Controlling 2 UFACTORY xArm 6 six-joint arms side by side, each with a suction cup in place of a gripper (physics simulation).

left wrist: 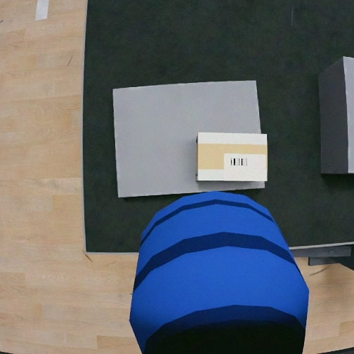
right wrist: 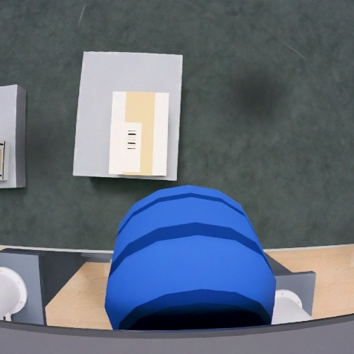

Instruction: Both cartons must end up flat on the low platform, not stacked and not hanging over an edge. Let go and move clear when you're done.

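The low platform [left wrist: 150,140] [right wrist: 7,115] is a thin grey slab. One white and tan carton [left wrist: 232,157] [right wrist: 2,162] lies on its right front part, and in the left wrist view its top reaches slightly past the slab's right edge; whether its base overhangs is hidden. The other carton [right wrist: 139,132] lies flat on a taller grey block [left wrist: 350,115] [right wrist: 95,100], near that block's front right corner. My left suction cup [left wrist: 217,215] is open and empty, in front of the low platform in view. My right suction cup [right wrist: 190,210] is open and empty, in front of the block in view.
Both platforms stand on a dark green mat [left wrist: 200,40] [right wrist: 225,150], with a strip of mat between them. Pale wood floor [left wrist: 40,150] [right wrist: 80,300] runs along the mat's left and front edges. Grey mounts with white round bases [right wrist: 10,292] stand in front.
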